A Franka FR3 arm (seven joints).
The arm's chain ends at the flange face. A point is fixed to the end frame.
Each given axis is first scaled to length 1.
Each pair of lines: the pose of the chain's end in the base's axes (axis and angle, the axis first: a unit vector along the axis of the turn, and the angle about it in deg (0 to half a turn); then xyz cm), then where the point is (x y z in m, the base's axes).
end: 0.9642, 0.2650, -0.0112, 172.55, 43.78, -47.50, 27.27
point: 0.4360 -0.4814 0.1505
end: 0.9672, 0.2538, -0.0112, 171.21, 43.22, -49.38, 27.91
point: 0.4311 -0.5029 0.1570
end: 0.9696, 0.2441, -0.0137, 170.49, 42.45, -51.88, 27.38
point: 0.4232 -0.5295 0.1519
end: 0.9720, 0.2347, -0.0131, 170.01, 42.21, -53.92, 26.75
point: 0.4212 -0.5509 0.1456
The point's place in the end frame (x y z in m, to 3 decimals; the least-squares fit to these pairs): 0.002 -0.010 0.122
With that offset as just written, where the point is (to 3 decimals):
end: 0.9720, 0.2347, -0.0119, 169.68, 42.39, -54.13, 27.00
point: 0.423 -0.554 0.148
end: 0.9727, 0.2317, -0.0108, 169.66, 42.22, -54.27, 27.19
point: 0.422 -0.555 0.150
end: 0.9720, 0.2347, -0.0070, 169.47, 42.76, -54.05, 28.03
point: 0.428 -0.553 0.159
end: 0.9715, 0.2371, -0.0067, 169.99, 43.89, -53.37, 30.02
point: 0.440 -0.545 0.178
